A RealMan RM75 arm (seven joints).
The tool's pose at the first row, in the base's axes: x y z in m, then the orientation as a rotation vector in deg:
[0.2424, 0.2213, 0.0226, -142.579, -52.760, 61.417]
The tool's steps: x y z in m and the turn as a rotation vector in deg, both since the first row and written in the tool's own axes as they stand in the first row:
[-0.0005, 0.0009, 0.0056, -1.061, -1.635, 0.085]
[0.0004, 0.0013, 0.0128, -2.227, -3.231, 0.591]
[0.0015, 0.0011, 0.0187, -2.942, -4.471, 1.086]
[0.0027, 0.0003, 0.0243, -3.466, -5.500, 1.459]
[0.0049, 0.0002, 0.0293, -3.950, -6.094, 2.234]
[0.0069, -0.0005, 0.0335, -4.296, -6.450, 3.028]
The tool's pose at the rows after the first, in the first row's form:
[0.2385, 0.2203, 0.0186, -142.969, -53.935, 63.430]
[0.2339, 0.2206, 0.0130, -143.735, -54.695, 65.520]
[0.2301, 0.2215, 0.0084, -144.234, -55.017, 67.227]
[0.2263, 0.2229, 0.0043, -144.553, -55.271, 68.653]
[0.2237, 0.2245, -0.0003, -145.288, -54.896, 69.630]
[0.2214, 0.2263, -0.0039, -146.011, -54.317, 70.317]

